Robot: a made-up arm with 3 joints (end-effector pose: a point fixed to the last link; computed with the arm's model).
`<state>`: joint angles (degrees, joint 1 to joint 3).
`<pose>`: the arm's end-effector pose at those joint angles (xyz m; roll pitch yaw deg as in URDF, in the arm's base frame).
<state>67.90 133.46 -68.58</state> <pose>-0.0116 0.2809 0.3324 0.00 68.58 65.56</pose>
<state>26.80 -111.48 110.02</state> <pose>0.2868 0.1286 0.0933 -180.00 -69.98 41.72</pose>
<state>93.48 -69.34 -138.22</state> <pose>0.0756 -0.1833 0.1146 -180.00 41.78 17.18</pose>
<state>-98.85 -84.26 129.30</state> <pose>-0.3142 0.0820 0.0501 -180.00 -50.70 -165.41</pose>
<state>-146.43 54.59 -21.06</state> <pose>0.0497 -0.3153 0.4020 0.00 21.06 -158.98</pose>
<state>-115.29 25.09 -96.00</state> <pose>-0.3498 -0.1524 0.2507 -180.00 84.00 -39.62</pose>
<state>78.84 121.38 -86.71</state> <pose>0.1091 0.3127 0.2803 0.00 86.71 42.54</pose>
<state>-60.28 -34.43 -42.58</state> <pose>-0.1887 0.2223 0.3849 0.00 42.58 25.85</pose>
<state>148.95 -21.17 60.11</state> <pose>0.3637 -0.2486 0.2505 0.00 -60.11 -170.12</pose>
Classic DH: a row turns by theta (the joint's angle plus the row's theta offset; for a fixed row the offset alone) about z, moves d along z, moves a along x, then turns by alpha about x. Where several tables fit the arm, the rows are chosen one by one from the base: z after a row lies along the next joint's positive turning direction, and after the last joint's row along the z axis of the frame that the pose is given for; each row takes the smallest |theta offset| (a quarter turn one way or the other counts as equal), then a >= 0, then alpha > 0; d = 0 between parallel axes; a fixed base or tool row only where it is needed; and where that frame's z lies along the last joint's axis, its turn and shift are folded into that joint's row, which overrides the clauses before.
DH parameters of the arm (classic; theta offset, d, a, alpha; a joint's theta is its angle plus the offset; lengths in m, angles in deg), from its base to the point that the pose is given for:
base (fixed): 0 0 0 180
joint 1: 71.81 0 -0.1505 180
joint 2: 71.81 0.211 -0.033 90
joint 3: 0 -0.191 -0.059 -90
tool (fixed): 0 0.182 0 0

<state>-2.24 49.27 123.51</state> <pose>-0.2967 0.1408 0.0613 -180.00 -56.49 -128.49</pose>
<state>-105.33 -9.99 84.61</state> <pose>-0.2952 -0.3197 0.1694 0.00 -84.61 95.34</pose>
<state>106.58 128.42 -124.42</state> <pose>0.2191 0.2375 0.1568 -180.00 55.58 -158.16</pose>
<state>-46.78 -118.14 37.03</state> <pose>-0.0160 0.3045 0.3208 0.00 -37.03 -71.36</pose>
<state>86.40 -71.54 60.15</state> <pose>0.4156 -0.0384 0.2504 0.00 -60.15 -157.94</pose>
